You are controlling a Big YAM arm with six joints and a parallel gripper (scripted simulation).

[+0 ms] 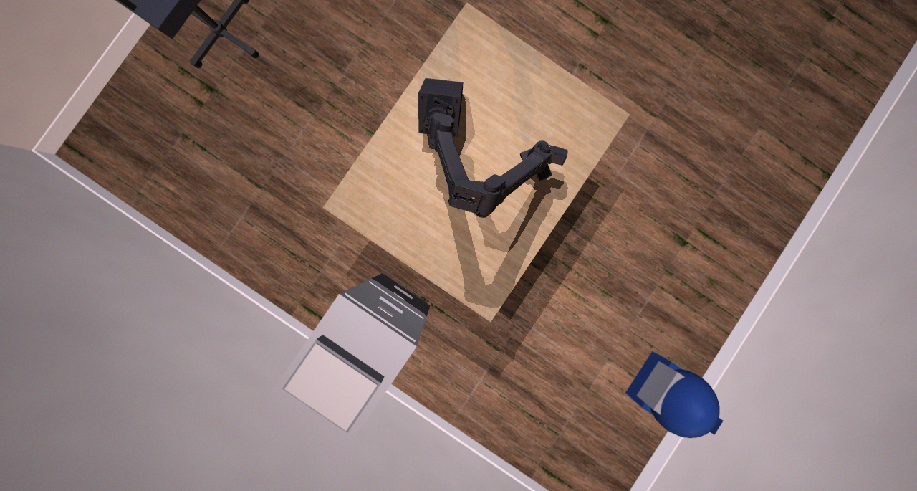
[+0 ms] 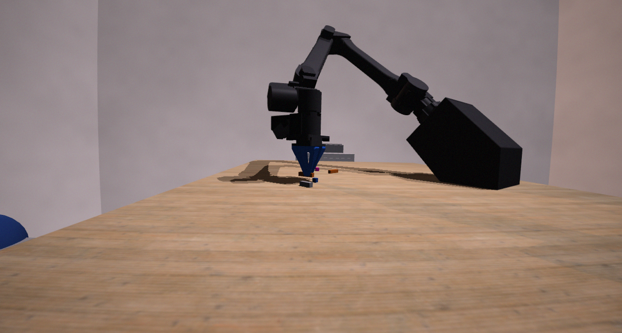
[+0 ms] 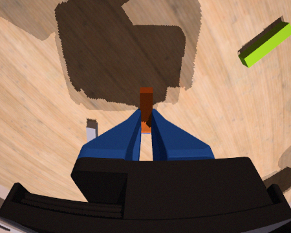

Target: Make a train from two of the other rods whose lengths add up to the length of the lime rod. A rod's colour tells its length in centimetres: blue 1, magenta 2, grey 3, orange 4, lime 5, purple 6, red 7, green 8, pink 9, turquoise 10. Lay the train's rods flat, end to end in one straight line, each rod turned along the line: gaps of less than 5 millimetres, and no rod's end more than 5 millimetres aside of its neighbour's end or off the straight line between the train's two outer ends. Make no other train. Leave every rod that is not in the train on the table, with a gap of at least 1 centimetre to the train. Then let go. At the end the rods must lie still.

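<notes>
Right now my hand is 2 cm to the right of the blue rod, 2 cm above it and 1 cm past it. From my hand the other things lie so: grey rod 6 cm to the left, 2 cm below, 2 cm ahead; then lime rod 12 cm to the right, 3 cm behind, 2 cm below.
</notes>
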